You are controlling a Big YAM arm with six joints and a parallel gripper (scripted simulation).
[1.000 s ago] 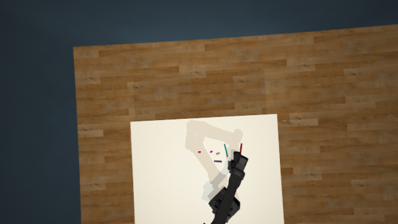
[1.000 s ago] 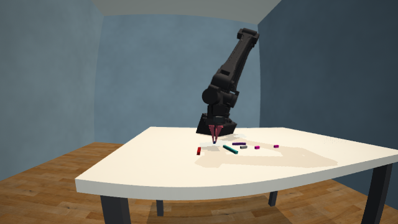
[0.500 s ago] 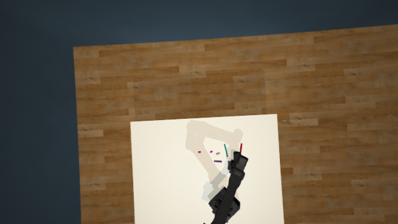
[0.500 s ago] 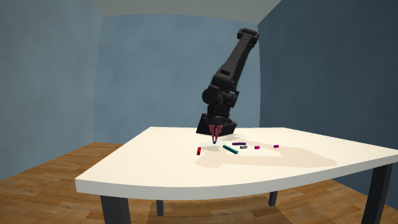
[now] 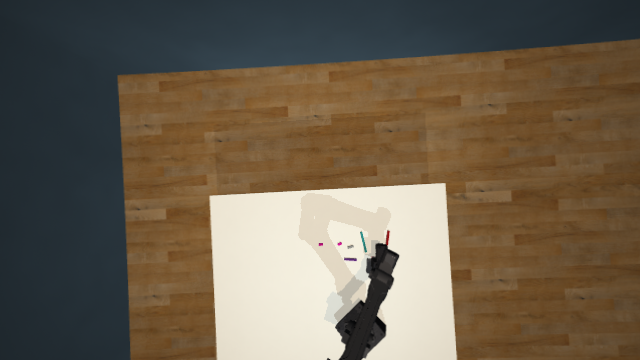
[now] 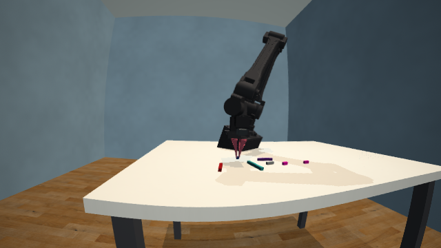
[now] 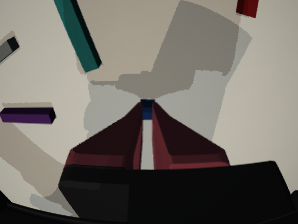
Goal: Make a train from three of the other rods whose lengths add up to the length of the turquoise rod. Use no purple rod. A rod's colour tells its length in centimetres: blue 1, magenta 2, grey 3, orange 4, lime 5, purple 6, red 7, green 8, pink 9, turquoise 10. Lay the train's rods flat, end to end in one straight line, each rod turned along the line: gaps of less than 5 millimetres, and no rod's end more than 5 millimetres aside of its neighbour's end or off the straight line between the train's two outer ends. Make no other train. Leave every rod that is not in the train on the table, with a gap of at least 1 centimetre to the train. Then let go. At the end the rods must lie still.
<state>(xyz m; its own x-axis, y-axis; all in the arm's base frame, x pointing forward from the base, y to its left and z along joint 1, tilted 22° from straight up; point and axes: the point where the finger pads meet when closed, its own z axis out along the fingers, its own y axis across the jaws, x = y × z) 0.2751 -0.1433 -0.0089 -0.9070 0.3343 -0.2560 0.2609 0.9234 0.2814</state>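
Right now the blue rod is 1 cm below my hand. Also, from my hand: red rod: 8 cm ahead, 9 cm to the right, 2 cm below; turquoise rod: 9 cm ahead, 3 cm to the left, 2 cm below; purple rod: 2 cm ahead, 11 cm to the left, 2 cm below.
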